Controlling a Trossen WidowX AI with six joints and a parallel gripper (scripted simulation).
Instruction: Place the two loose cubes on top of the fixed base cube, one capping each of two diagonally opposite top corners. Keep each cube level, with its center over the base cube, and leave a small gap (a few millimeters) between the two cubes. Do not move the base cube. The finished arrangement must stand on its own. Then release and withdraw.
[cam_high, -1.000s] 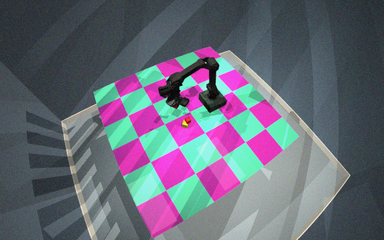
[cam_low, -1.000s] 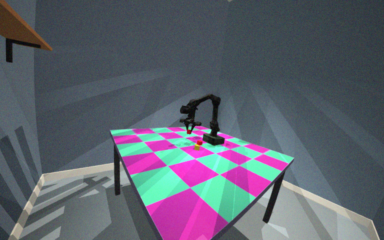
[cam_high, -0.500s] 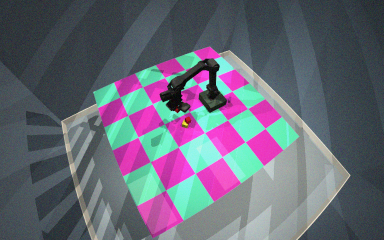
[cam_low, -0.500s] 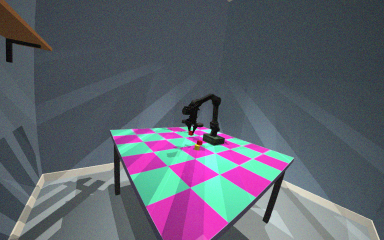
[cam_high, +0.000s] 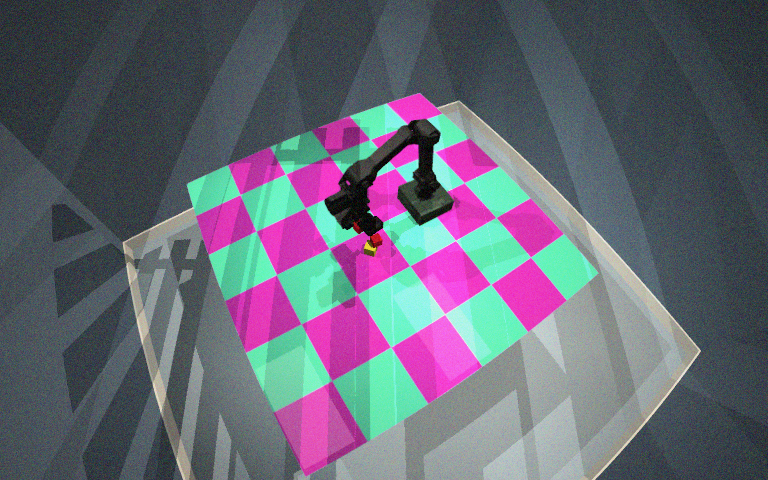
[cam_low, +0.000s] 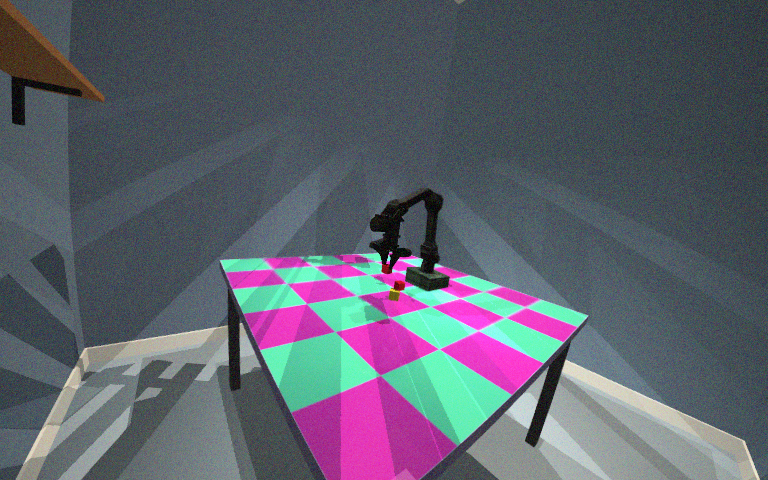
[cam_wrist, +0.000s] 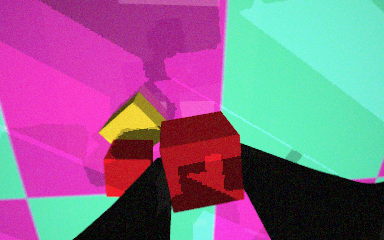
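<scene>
My gripper tip is now 50 mm past the red cube, 40 mm to the right of it and 60 mm above it. Also, from my gripper tip: yellow cube 30 mm behind, 40 mm to the left, 100 mm below.
</scene>
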